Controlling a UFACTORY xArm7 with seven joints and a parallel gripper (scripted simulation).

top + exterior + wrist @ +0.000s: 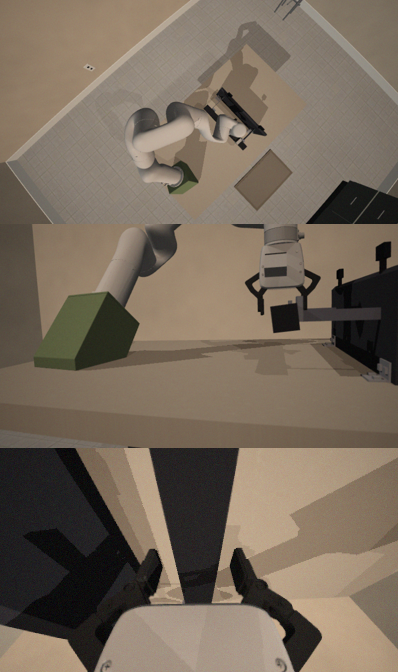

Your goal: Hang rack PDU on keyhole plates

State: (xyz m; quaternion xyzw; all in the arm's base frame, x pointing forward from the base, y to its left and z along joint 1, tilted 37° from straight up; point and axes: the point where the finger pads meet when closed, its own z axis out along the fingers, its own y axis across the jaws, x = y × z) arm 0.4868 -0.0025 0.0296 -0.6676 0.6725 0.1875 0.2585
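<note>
The rack PDU is 2 cm ahead of my hand and 1 cm below it. Also, from my hand: black upright panel: 16 cm ahead, 3 cm below.
</note>
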